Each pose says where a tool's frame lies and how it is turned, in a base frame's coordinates. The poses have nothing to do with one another.
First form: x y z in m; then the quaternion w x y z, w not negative.
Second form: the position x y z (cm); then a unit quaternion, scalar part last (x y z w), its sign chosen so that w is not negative. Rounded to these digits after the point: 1 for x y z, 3 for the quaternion.
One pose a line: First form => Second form
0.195 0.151 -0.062 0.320 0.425 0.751 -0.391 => 19.5 15.1 -6.2 0.425 0.751 -0.391 0.320
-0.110 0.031 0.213 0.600 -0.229 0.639 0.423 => -11.0 3.1 21.3 -0.229 0.639 0.423 0.600
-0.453 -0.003 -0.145 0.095 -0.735 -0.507 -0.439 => -45.3 -0.3 -14.5 -0.735 -0.507 -0.439 0.095
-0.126 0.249 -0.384 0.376 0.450 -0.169 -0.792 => -12.6 24.9 -38.4 0.450 -0.169 -0.792 0.376
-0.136 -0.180 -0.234 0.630 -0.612 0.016 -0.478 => -13.6 -18.0 -23.4 -0.612 0.016 -0.478 0.630
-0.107 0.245 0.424 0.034 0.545 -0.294 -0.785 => -10.7 24.5 42.4 0.545 -0.294 -0.785 0.034
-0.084 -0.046 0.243 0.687 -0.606 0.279 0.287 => -8.4 -4.6 24.3 -0.606 0.279 0.287 0.687
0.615 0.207 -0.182 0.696 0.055 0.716 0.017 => 61.5 20.7 -18.2 0.055 0.716 0.017 0.696
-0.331 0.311 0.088 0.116 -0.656 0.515 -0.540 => -33.1 31.1 8.8 -0.656 0.515 -0.540 0.116
